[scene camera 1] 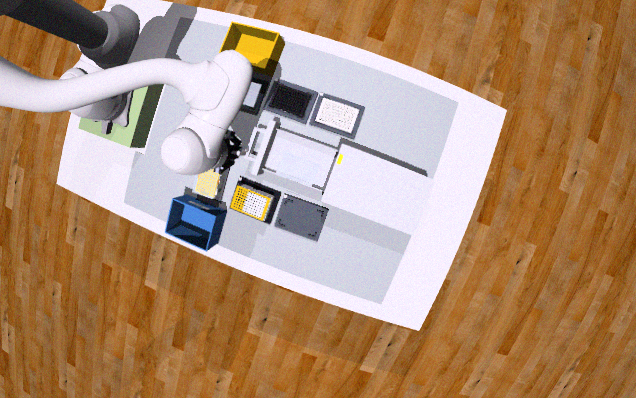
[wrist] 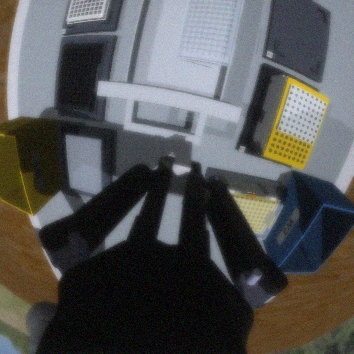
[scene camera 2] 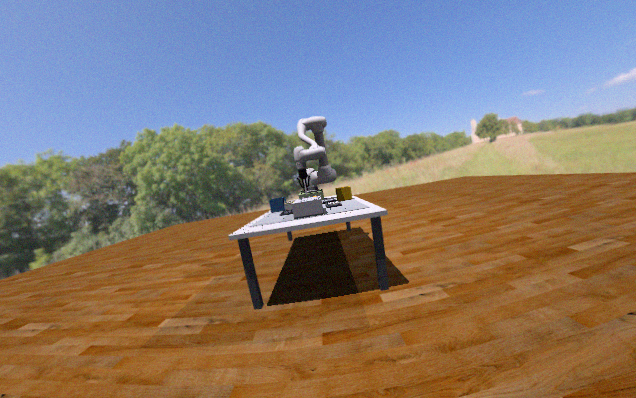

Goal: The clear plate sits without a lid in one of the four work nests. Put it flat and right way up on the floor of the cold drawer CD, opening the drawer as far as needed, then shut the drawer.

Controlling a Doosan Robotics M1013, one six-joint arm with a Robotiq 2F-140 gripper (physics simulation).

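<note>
The clear plate lies without a lid inside the open drawer, looks flat, and sits toward one side wall. The drawer sticks well out of the white cabinet. Its handle is on the outer face of the drawer front. My gripper is shut and empty, just outside the handle; whether it touches is not clear. One dark work nest beside the drawer is empty.
A yellow rack, a pale yellow plate and a blue bin stand on one side. A black plate, a white plate and a yellow bin stand on the other.
</note>
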